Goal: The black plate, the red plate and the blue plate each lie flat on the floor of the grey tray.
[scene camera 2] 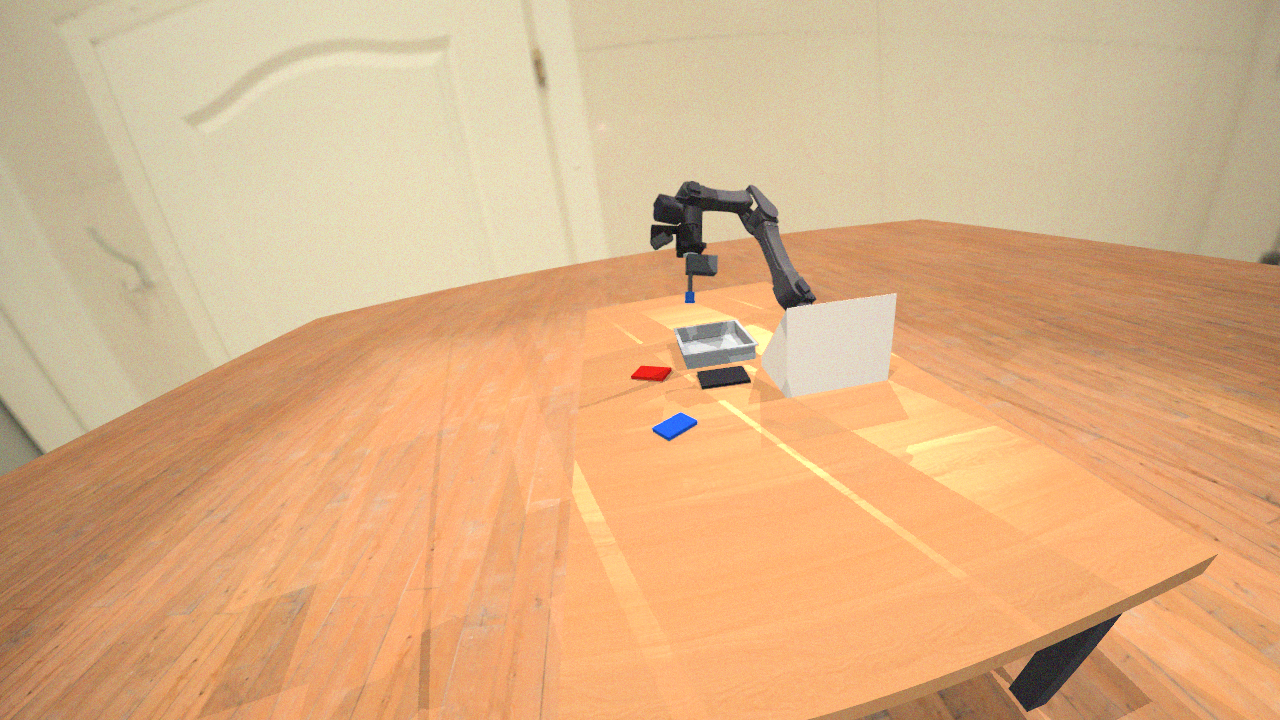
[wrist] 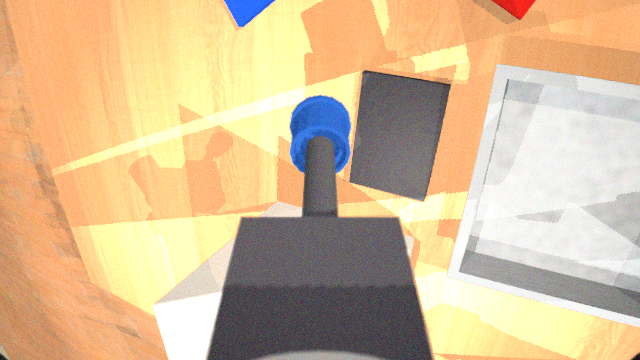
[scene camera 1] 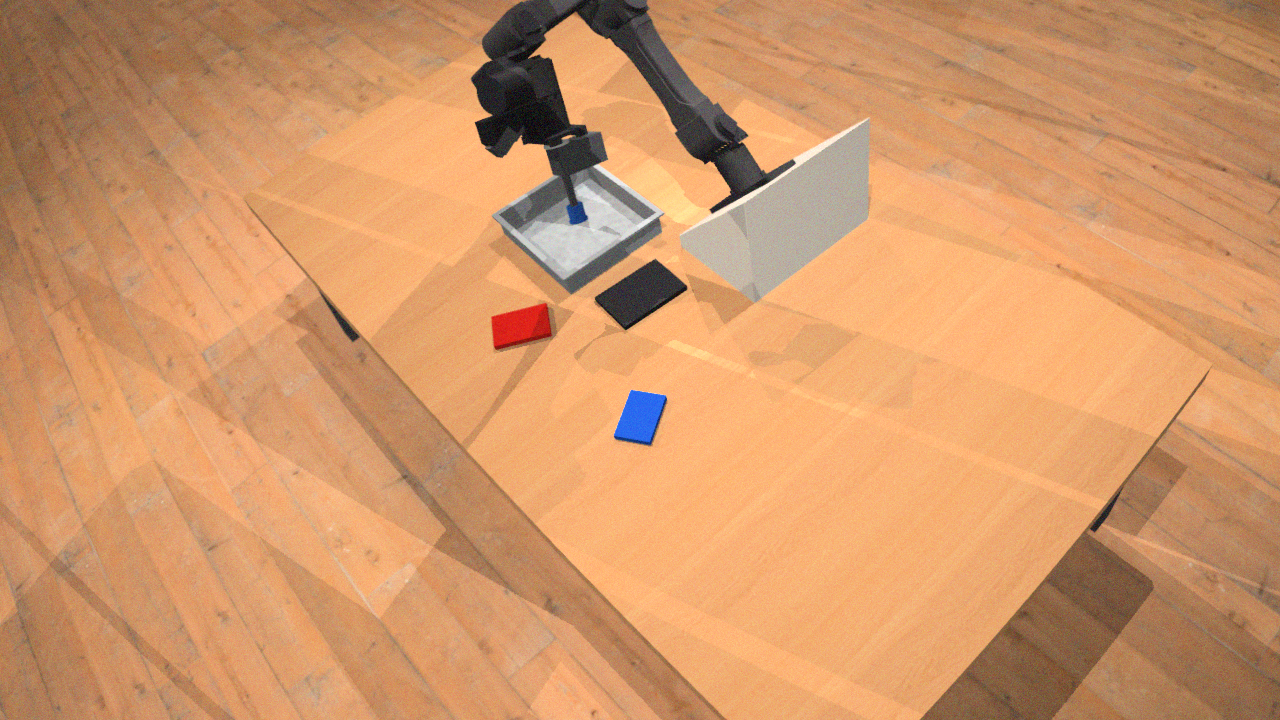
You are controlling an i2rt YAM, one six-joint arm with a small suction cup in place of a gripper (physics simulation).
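Seen in the pictures: hand, its tool point: (scene camera 2: 689,302) (wrist: 320,123) (scene camera 1: 578,220); arm's base, origin of its link: (scene camera 2: 810,332) (scene camera 1: 752,189).
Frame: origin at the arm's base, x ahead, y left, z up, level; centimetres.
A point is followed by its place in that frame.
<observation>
The black plate (scene camera 1: 641,293) @[x 22.8, y -6.4, z -10.6 cm] (scene camera 2: 724,377) @[x 22.6, y -5.6, z -10.6 cm] (wrist: 400,135) @[x 23.0, y -7.5, z -10.6 cm] lies flat on the table, close to the grey tray (scene camera 1: 617,256) @[x 19.4, y -16.1, z -10.3 cm] (scene camera 2: 718,358) @[x 20.6, y -16.2, z -9.7 cm] (wrist: 479,175) @[x 20.9, y -16.0, z -6.6 cm]. The red plate (scene camera 1: 520,326) @[x 41.1, y -18.0, z -10.7 cm] (scene camera 2: 651,373) @[x 40.9, y -17.1, z -10.6 cm] (wrist: 515,6) @[x 35.8, y -17.9, z -10.6 cm] lies flat on the table near the tray; its corner shows at the top of the wrist view. The blue plate (scene camera 1: 640,417) @[x 40.9, y 11.9, z -10.6 cm] (scene camera 2: 674,426) @[x 41.0, y 12.5, z -10.7 cm] (wrist: 246,9) @[x 37.3, y 10.7, z -10.7 cm] lies flat farther from the tray, partly cut off in the wrist view. The tray's floor shows bare. My suction cup (scene camera 1: 577,214) (scene camera 2: 689,297) (wrist: 320,125) is open, with no plate on it, and hangs high above the table.
A white upright panel (scene camera 1: 810,210) @[x -1.6, y 11.3, z 0.3 cm] (scene camera 2: 841,344) @[x -1.8, y 11.3, z 0.5 cm] (wrist: 187,325) @[x 8.3, y 8.3, z 9.4 cm] with a slanted side stands beside the arm's base, near the black plate and the tray. The long table edge runs beyond the red and blue plates in scene camera 1.
</observation>
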